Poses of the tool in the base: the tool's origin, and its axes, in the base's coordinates. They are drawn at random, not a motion.
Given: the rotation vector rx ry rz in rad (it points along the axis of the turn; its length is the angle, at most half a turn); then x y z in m.
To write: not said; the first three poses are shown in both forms.
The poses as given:
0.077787, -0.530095, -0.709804, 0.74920, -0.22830, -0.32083
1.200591, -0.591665, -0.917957, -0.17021, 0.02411, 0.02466
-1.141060, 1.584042, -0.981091, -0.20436, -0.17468, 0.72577
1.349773, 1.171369, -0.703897, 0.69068, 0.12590, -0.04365
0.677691, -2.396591, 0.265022, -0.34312, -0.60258, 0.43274
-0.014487, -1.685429, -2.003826, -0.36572, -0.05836, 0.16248
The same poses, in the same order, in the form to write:
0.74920, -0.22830, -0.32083, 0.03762, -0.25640, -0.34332, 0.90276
-0.17021, 0.02411, 0.02466, 0.53655, -0.26442, -0.41024, 0.68841
-0.20436, -0.17468, 0.72577, -0.46363, 0.64362, -0.39863, 0.46032
0.69068, 0.12590, -0.04365, 0.57582, 0.49971, -0.30029, 0.57319
-0.34312, -0.60258, 0.43274, 0.25697, -0.90875, 0.10049, 0.31313
-0.36572, -0.05836, 0.16248, -0.00534, -0.62178, -0.73924, 0.25861

